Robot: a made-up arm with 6 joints.
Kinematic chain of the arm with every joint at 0, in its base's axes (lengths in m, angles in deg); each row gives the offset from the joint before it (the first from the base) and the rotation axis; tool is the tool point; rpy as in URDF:
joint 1: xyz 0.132 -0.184 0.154 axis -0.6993 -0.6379 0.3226
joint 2: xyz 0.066 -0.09 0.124 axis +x
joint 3: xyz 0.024 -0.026 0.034 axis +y
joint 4: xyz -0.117 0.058 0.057 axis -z
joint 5: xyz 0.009 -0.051 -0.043 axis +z
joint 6: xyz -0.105 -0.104 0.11 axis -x
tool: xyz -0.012 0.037 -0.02 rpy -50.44 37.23 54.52
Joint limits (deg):
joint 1: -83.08..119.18
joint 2: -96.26..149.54
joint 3: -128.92..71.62
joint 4: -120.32..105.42
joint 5: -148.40..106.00
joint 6: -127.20..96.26
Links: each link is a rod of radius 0.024 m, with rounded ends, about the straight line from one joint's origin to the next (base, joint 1, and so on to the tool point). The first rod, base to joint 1, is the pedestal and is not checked.
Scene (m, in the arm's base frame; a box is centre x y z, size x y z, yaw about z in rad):
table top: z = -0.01
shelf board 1: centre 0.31 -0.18 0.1 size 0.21 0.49 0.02 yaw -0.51
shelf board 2: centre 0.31 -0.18 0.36 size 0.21 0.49 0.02 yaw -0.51
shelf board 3: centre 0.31 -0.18 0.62 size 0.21 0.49 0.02 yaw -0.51
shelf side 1: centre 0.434 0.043 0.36 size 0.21 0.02 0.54 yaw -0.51
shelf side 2: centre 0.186 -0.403 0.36 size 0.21 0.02 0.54 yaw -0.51
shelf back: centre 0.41 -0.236 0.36 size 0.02 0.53 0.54 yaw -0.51
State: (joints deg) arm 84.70 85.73 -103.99 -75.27 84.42 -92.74
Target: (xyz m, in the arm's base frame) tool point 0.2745 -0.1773 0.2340
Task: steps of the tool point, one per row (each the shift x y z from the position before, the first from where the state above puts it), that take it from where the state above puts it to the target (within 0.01 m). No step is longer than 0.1 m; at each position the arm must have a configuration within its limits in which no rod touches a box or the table.
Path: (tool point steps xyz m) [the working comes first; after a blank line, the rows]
Joints at the target: 103.28 44.26 -128.92 11.21 32.88 -93.78
Straight joint move there: clear.

1: 0.0503 -0.0303 -0.0222
2: 0.0615 -0.0202 -0.0194
3: 0.0691 -0.0049 -0.0128
4: 0.0703 0.0135 -0.0048
5: 0.0639 0.0323 0.0016
6: 0.0506 0.0480 0.0037

